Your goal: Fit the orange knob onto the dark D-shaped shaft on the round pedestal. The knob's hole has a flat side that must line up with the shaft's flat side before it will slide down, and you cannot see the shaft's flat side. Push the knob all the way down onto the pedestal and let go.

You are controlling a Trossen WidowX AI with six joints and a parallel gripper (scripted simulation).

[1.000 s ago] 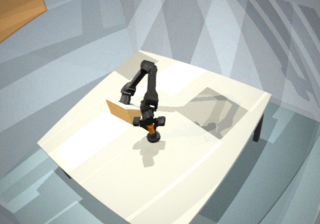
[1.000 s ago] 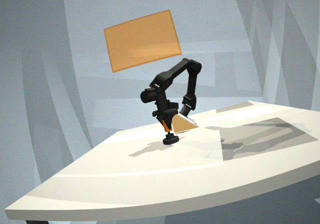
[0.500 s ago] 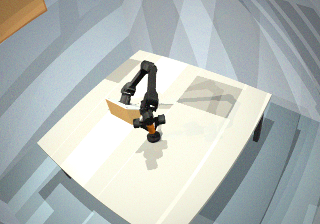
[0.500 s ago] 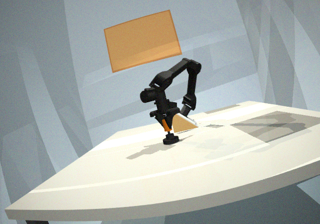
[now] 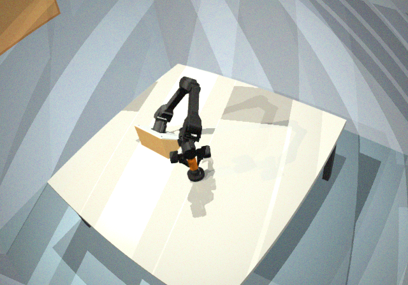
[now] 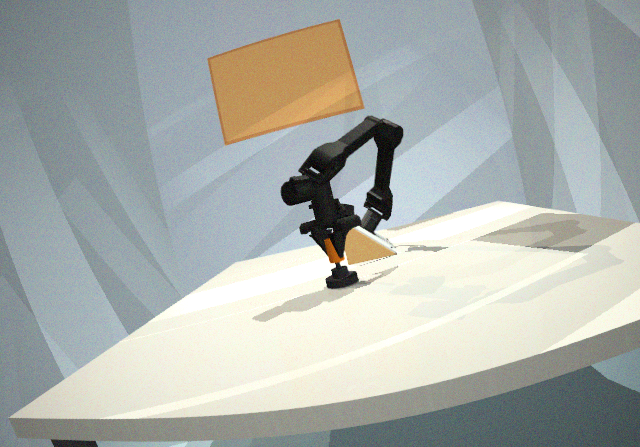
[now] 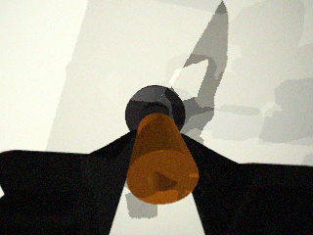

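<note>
My gripper tip is now 20 mm below the orange knob. Also, from my gripper tip: round dark pedestal (40 mm below).
</note>
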